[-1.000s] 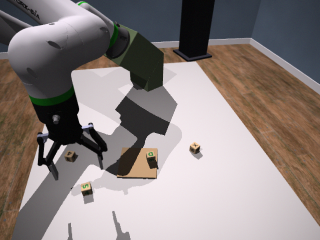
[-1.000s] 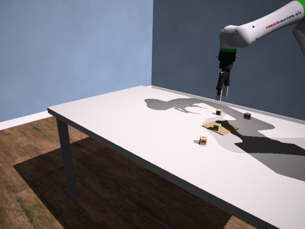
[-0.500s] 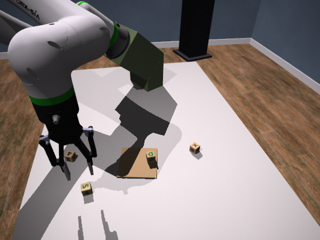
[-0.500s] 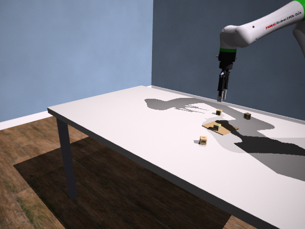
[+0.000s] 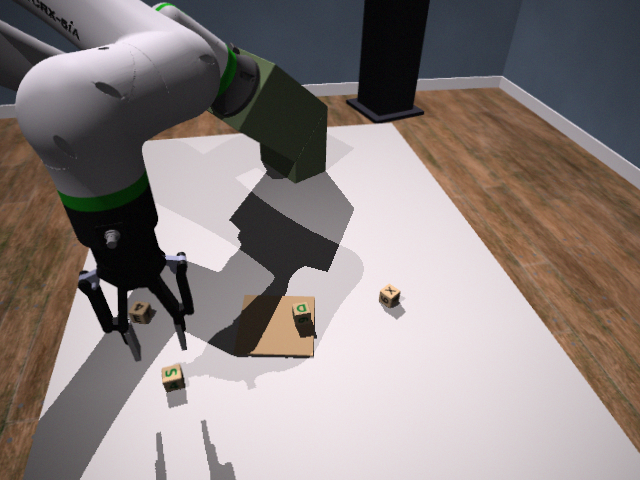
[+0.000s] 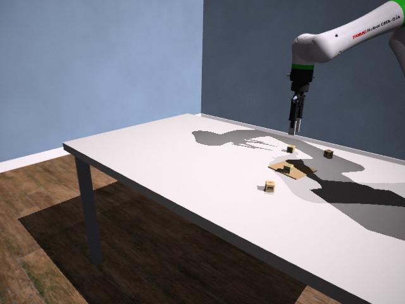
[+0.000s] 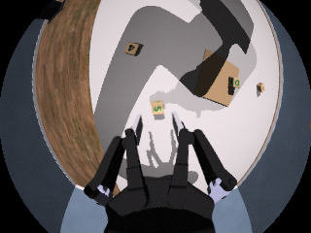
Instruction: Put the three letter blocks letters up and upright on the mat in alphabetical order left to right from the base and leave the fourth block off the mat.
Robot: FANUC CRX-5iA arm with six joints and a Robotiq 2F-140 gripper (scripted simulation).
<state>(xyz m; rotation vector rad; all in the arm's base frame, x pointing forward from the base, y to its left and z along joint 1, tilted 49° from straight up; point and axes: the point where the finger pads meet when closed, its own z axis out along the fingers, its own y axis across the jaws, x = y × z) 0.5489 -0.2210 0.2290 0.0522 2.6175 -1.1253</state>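
My gripper is now 20 cm to the right of the mat, 12 cm above it and 4 cm past it.
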